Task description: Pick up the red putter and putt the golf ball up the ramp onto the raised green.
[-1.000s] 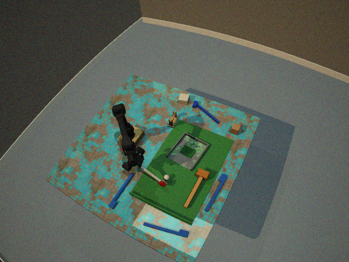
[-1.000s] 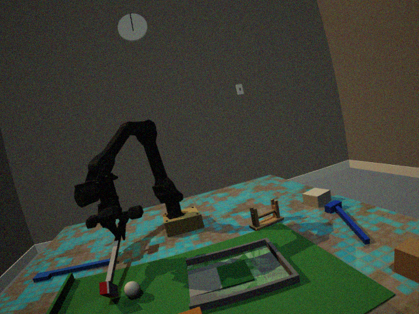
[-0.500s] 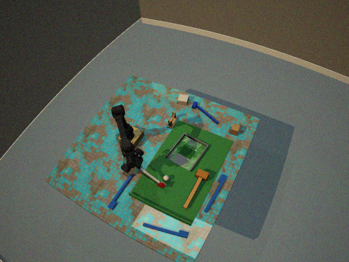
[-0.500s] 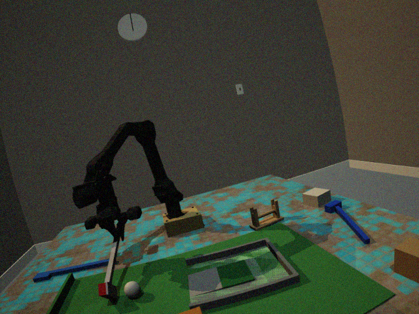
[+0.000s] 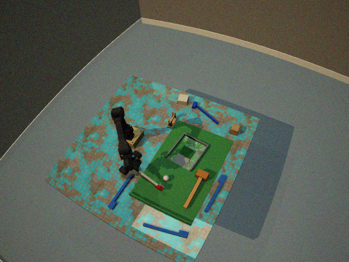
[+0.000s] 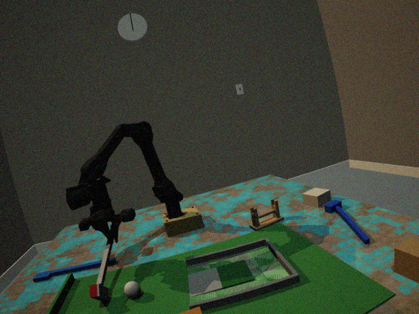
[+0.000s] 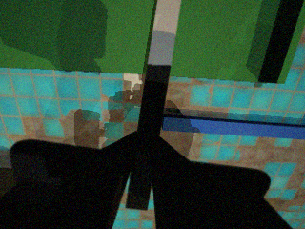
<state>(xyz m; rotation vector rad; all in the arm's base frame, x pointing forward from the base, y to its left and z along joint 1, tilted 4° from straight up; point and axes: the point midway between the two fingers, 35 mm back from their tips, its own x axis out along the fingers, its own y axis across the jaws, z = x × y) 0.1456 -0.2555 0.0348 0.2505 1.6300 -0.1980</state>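
Right now my gripper tip is 120 mm short of the red putter and 30 mm to the left of it. From my gripper tip the other things lie so: white golf ball 240 mm ahead, 20 mm to the left, 50 mm below; green mat 330 mm ahead, 140 mm to the left, 70 mm below; blue hammer 340 mm ahead, 670 mm to the left, 60 mm below.
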